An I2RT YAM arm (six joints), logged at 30 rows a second.
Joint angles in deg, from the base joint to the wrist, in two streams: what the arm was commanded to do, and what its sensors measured. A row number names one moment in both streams.
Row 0, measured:
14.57 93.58 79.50 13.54 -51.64 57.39
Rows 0 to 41, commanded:
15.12 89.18 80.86 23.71 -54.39 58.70
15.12 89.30 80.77 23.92 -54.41 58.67
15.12 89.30 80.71 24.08 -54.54 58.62
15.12 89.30 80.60 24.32 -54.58 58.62
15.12 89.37 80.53 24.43 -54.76 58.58
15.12 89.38 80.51 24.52 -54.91 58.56
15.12 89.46 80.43 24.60 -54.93 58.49
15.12 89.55 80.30 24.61 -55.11 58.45
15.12 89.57 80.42 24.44 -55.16 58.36
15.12 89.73 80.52 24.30 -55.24 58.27
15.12 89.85 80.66 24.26 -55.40 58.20
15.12 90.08 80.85 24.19 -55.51 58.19
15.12 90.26 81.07 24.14 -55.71 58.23
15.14 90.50 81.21 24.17 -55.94 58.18
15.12 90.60 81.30 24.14 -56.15 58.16
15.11 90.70 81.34 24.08 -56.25 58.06
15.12 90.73 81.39 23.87 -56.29 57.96
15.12 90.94 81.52 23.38 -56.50 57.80
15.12 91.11 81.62 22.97 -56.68 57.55
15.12 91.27 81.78 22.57 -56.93 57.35
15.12 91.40 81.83 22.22 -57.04 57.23
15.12 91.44 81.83 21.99 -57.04 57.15
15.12 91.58 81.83 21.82 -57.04 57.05
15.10 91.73 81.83 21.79 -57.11 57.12
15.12 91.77 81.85 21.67 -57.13 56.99
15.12 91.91 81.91 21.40 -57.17 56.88
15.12 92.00 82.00 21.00 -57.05 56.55
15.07 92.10 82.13 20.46 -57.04 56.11
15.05 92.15 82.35 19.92 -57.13 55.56
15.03 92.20 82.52 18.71 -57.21 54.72
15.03 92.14 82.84 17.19 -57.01 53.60
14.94 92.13 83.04 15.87 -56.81 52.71
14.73 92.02 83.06 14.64 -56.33 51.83
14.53 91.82 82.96 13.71 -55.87 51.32
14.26 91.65 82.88 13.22 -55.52 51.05
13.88 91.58 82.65 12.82 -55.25 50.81
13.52 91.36 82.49 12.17 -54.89 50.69
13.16 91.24 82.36 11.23 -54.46 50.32
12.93 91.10 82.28 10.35 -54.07 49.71
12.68 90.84 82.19 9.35 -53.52 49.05
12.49 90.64 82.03 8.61 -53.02 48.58
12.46 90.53 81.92 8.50 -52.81 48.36
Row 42, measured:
12.86 93.54 79.75 9.04 -53.43 50.30
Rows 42 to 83, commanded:
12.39 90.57 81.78 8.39 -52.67 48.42
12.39 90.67 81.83 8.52 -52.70 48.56
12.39 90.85 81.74 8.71 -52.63 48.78
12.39 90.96 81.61 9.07 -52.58 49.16
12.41 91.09 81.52 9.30 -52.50 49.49
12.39 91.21 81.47 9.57 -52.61 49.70
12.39 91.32 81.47 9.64 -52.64 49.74
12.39 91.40 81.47 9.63 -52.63 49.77
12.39 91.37 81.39 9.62 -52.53 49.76
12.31 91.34 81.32 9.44 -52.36 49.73
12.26 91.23 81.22 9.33 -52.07 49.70
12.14 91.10 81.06 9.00 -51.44 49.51
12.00 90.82 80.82 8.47 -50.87 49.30
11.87 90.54 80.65 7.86 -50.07 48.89
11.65 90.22 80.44 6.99 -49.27 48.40
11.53 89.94 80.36 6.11 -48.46 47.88
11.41 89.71 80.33 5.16 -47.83 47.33
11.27 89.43 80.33 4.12 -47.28 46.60
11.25 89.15 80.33 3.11 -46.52 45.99
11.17 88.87 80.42 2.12 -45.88 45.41
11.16 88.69 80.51 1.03 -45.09 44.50
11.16 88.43 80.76 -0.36 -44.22 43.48
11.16 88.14 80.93 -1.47 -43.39 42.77
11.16 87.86 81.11 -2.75 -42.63 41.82
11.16 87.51 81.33 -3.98 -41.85 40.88
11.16 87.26 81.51 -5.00 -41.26 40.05
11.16 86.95 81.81 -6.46 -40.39 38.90
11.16 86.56 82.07 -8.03 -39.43 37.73
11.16 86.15 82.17 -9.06 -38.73 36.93
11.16 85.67 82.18 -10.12 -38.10 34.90
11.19 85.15 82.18 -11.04 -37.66 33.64
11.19 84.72 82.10 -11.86 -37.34 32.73
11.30 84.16 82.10 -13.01 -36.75 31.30
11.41 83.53 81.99 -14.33 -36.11 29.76
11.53 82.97 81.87 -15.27 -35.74 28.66
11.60 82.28 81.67 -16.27 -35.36 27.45
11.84 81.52 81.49 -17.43 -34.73 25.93
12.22 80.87 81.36 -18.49 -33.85 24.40
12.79 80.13 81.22 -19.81 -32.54 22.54
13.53 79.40 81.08 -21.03 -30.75 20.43
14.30 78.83 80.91 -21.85 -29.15 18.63
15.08 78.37 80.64 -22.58 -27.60 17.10
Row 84, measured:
13.32 80.75 79.99 -18.17 -32.25 24.45
